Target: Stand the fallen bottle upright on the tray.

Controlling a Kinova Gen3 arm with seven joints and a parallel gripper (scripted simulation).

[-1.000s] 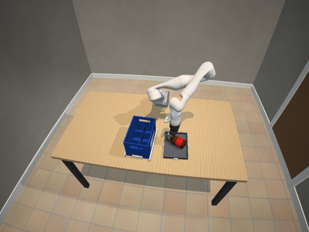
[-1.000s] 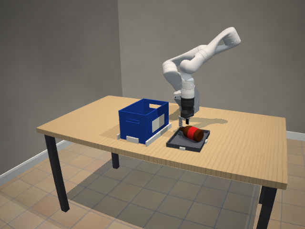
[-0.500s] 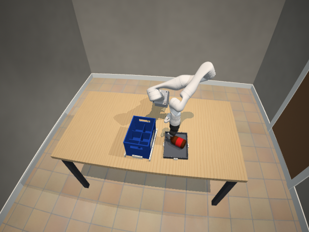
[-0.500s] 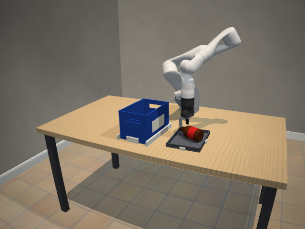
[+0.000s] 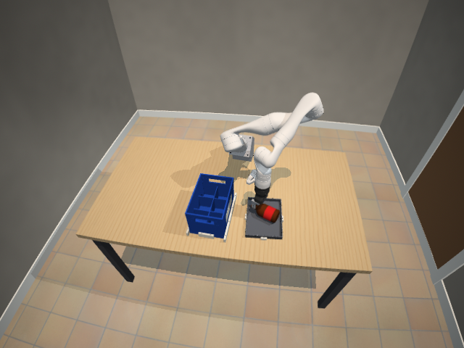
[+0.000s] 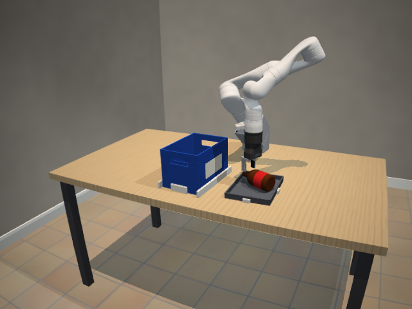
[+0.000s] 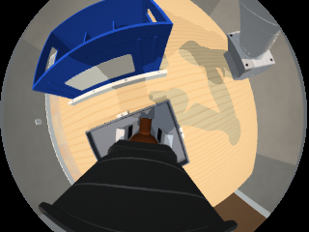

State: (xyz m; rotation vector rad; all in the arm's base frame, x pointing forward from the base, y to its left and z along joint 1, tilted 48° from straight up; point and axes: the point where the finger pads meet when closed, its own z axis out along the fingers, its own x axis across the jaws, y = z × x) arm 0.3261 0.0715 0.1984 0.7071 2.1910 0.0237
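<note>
Right now the brown bottle is 3 cm ahead of my hand, 4 cm to the left of it and 4 cm below it. From my hand the other things lie so: blue crate 2 cm behind, 24 cm to the right; then dark grey tray 6 cm ahead, 3 cm to the left, 7 cm below.
</note>
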